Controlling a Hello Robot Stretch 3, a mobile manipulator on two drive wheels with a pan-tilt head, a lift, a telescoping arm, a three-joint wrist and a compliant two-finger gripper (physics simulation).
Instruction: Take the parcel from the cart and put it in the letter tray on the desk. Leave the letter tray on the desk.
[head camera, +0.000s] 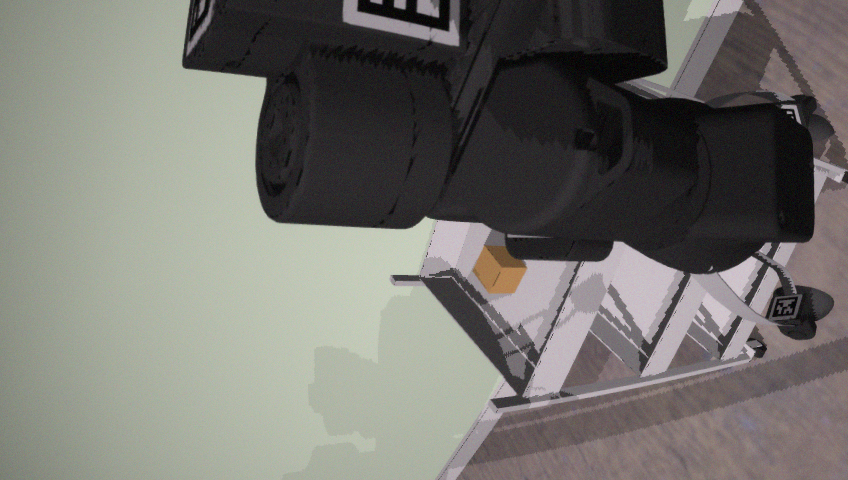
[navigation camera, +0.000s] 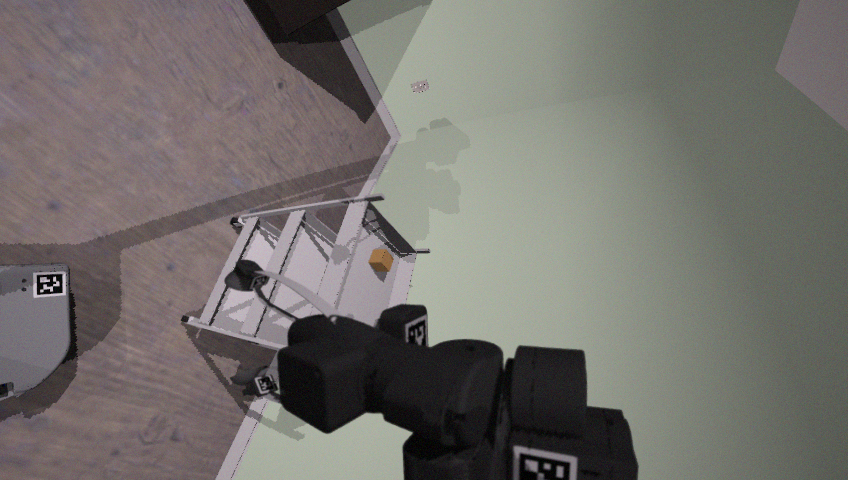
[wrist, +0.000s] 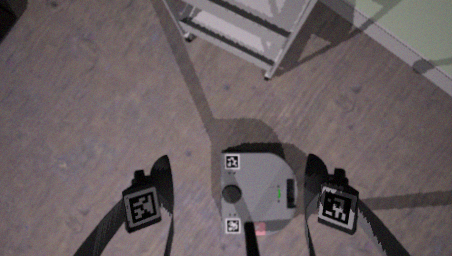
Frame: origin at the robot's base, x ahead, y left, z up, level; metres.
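Seen in the pictures: gripper, fingertip midpoint: (navigation camera: 239, 325).
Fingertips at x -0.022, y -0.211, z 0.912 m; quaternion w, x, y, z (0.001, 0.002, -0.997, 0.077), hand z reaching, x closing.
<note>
A point is followed by its place in that frame.
The parcel, an orange-brown box (head camera: 498, 270) {x 0.032, y -0.794, z 0.713 m} (navigation camera: 380, 260) {x 0.032, y -0.790, z 0.708 m}, sits in the top tray of the white cart (head camera: 672, 333) {x 0.130, y -0.662, z 0.440 m} (navigation camera: 355, 217) {x 0.158, y -0.677, z 0.704 m} (wrist: 230, 35), close to one corner. The parcel does not show in the wrist view. My gripper (head camera: 806, 211) {x -0.022, y -0.211, z 0.912 m} (navigation camera: 248, 327) {x -0.022, y -0.211, z 0.912 m} (wrist: 237, 173) {x -0.022, y -0.211, z 0.912 m} is open, its two fingers wide apart with nothing between them. It is on my base's side of the cart, apart from the parcel. My wrist and gripper body hide part of the cart in the head and navigation views. The desk and letter tray cannot be made out in these views.
My base (navigation camera: 32, 333) {x -0.116, y -0.097, z 0.160 m} (wrist: 260, 172) stands on the wood floor, with a stretch of floor between it and the cart. A pale green wall (head camera: 148, 327) {x 0.189, y -1.386, z 1.152 m} (navigation camera: 595, 237) {x 0.089, y -1.309, z 1.355 m} runs behind the cart. A dark piece of furniture (navigation camera: 297, 11) {x 1.120, y -0.789, z 0.276 m} shows at the top of the navigation view.
</note>
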